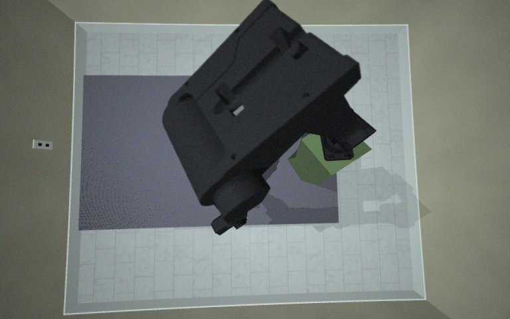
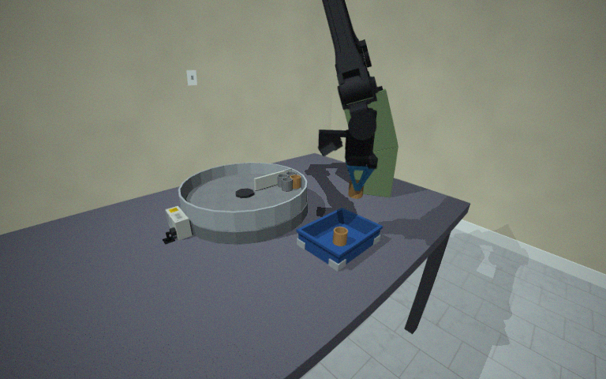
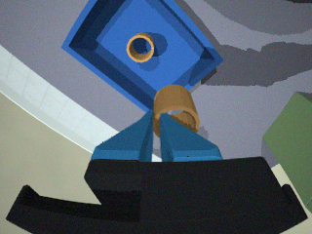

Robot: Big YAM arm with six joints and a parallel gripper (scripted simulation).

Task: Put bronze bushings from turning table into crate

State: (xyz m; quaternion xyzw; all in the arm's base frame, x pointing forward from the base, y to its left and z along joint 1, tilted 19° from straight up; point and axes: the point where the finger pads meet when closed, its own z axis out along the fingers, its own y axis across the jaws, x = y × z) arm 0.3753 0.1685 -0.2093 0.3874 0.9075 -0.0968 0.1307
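Right now the blue crate is 140 mm below my hand, 40 mm ahead of it and 10 mm to the right of it. Also, from my hand: grey turning table 360 mm to the right, 110 mm below, 110 mm ahead.
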